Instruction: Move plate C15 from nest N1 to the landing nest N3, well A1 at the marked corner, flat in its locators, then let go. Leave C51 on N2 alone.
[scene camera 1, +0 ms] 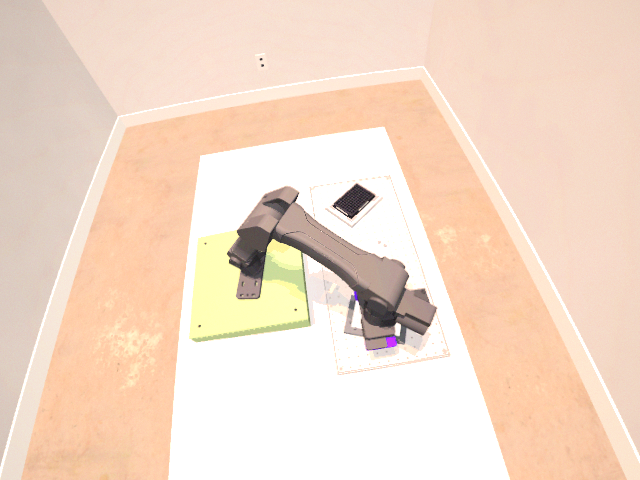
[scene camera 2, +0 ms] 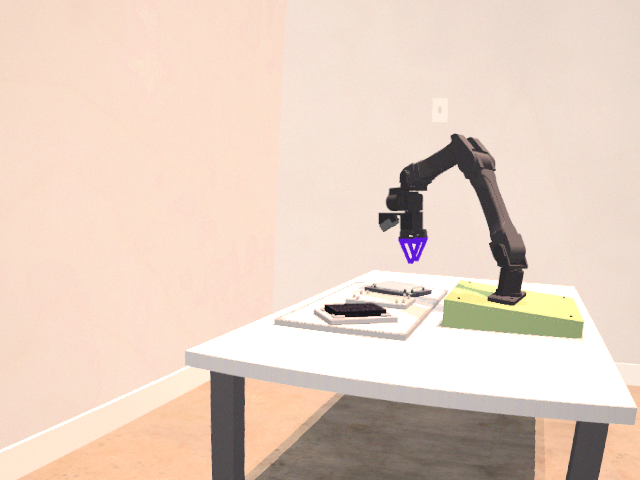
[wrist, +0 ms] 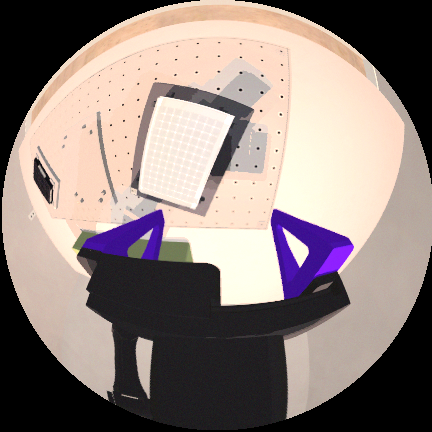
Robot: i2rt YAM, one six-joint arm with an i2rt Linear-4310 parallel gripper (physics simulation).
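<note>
A white plate sits on a dark nest, partly hidden by the arm in scene camera 1. A black plate sits on a white nest at the board's other end. A pale nest with small locators and no plate stands between them. Labels and the marked corner are not readable. My gripper is open and empty, pointing down well above the white plate's end of the board. Its fingertips are hidden in scene camera 1.
The nests stand on a perforated board on the white table. The arm's base stands on a raised yellow-green block beside the board.
</note>
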